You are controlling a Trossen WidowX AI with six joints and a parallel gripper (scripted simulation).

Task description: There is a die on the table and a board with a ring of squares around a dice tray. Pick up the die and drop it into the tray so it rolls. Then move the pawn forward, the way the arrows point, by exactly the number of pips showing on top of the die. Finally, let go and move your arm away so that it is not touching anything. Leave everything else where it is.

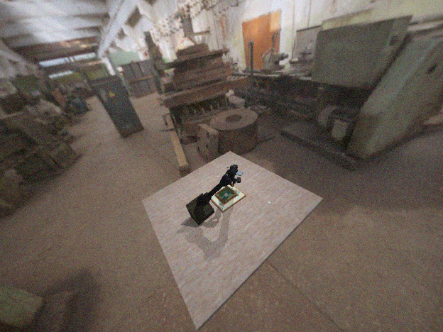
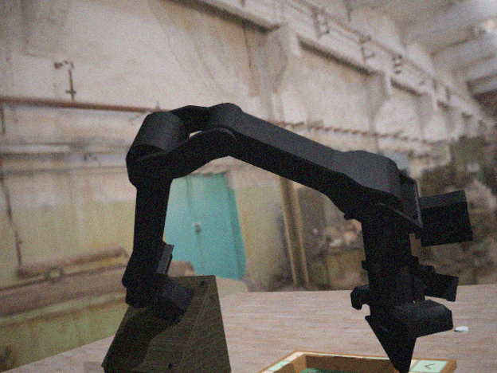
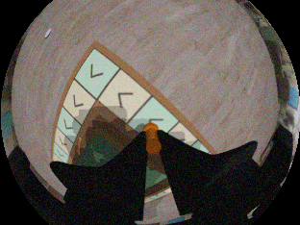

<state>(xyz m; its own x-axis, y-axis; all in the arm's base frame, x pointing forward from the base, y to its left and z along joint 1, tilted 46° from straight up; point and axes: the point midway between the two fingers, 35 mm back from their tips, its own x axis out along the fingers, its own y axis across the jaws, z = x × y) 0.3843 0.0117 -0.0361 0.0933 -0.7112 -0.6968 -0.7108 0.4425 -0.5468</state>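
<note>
Right now my gripper tip is 11 cm past the white die, 4 cm to the left of it and 1 cm above it. From my gripper tip the other things lie so: grey-blue card: 20 cm ahead, 18 cm to the left, 4 cm below; then orange pawn: 1 cm above.
</note>
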